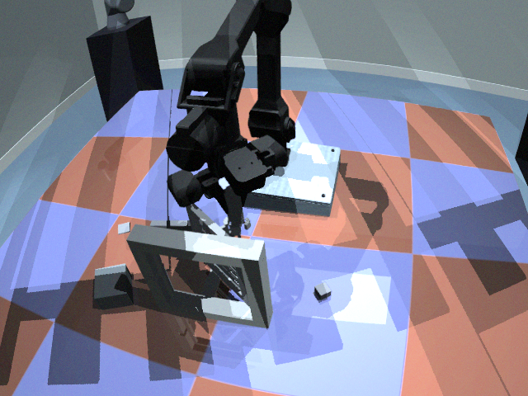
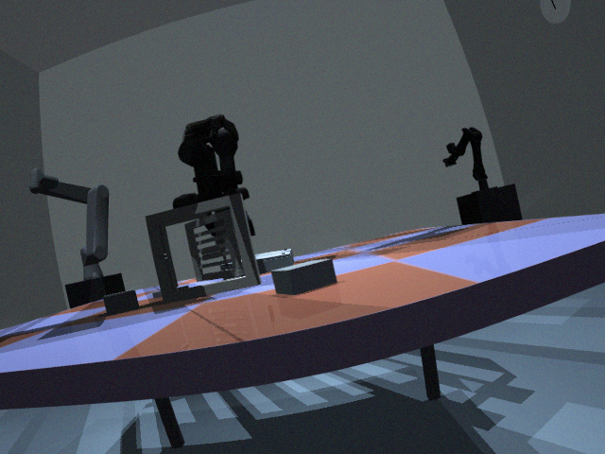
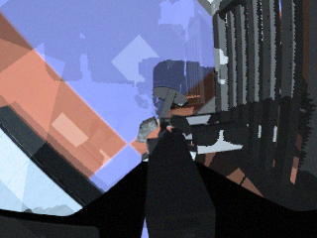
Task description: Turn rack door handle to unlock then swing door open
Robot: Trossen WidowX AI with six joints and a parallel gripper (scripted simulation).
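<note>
Now: the small cube 160 mm to the left of my gripper tip, 110 mm below it and 70 mm ahead of it. From my gripper tip the other things lie so: small flat tile 280 mm to the right, 120 mm below, 20 mm behind.
</note>
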